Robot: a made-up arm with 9 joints.
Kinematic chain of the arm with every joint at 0, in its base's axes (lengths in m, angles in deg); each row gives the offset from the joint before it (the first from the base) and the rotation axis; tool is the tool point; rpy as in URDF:
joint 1: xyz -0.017 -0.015 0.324 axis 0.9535 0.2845 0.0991
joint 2: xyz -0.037 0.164 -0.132 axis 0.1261 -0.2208 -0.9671
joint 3: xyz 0.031 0 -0.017 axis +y
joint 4: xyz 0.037 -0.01 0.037 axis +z
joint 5: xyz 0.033 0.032 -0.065 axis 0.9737 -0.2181 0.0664
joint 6: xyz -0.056 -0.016 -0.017 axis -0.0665 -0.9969 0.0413
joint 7: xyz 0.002 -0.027 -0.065 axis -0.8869 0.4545 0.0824
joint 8: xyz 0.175 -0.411 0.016 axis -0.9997 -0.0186 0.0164
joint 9: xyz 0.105 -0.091 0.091 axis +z
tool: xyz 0.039 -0.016 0.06 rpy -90 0 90
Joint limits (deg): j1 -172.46..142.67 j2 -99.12..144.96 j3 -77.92..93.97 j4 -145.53..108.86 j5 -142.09..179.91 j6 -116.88..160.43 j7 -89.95..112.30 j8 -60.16..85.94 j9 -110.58..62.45
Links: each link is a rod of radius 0.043 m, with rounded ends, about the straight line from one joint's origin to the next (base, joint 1, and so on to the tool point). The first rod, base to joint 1, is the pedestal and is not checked.
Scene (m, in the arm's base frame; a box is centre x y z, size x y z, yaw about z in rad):
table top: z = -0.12
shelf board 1: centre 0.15 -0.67 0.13 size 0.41 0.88 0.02 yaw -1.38
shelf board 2: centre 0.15 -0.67 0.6 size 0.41 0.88 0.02 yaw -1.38
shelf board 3: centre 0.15 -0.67 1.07 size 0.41 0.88 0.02 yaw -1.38
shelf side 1: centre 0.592 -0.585 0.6 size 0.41 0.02 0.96 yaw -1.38
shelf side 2: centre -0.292 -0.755 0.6 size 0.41 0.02 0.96 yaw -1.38
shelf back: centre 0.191 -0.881 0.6 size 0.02 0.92 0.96 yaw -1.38
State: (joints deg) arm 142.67 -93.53 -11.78 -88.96 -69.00 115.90 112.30 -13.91 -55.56
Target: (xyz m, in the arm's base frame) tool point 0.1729 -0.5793 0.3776
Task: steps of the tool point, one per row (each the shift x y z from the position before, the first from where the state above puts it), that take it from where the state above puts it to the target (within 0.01 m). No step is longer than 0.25 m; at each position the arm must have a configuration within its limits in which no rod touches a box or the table.
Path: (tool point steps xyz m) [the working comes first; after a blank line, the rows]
Joints at the target: 128.69 -91.61 -42.30 -91.05 -32.25 91.49 100.75 -2.92 -56.17
Straight joint move there: touches shelf board 2.

1: 0.0374 0.1108 0.0545
2: 0.0061 0.1161 0.0312
3: -0.0230 0.1166 0.0134
4: -0.0467 0.1190 -0.0008
5: -0.0611 0.1272 -0.0162
6: 0.0251 -0.1564 -0.1257
7: 0.0466 -0.0905 -0.1608
8: 0.0660 -0.0165 -0.1624
9: 0.0794 0.0497 -0.1301
10: 0.0189 -0.0912 0.0167
11: 0.0177 -0.0888 0.0005
12: 0.0142 -0.0830 -0.0172

